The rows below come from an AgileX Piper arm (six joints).
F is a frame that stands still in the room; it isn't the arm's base.
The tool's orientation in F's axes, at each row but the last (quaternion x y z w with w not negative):
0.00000 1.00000 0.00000 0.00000
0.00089 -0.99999 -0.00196 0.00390
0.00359 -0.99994 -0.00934 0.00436
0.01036 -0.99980 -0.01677 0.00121
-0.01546 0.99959 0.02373 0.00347
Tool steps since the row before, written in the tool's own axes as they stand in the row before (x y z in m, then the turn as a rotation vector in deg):
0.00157 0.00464 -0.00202 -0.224 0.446 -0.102
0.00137 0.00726 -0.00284 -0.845 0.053 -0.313
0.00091 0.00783 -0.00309 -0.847 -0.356 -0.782
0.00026 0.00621 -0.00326 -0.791 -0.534 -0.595
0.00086 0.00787 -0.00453 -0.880 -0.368 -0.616
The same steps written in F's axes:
-0.00157 0.00464 0.00202 0.224 0.446 0.102
-0.00136 0.00725 0.00288 0.847 0.053 0.307
-0.00094 0.00776 0.00324 0.856 -0.364 0.768
-0.00038 0.00609 0.00347 0.804 -0.537 0.575
-0.00113 0.00762 0.00489 0.887 -0.370 0.605

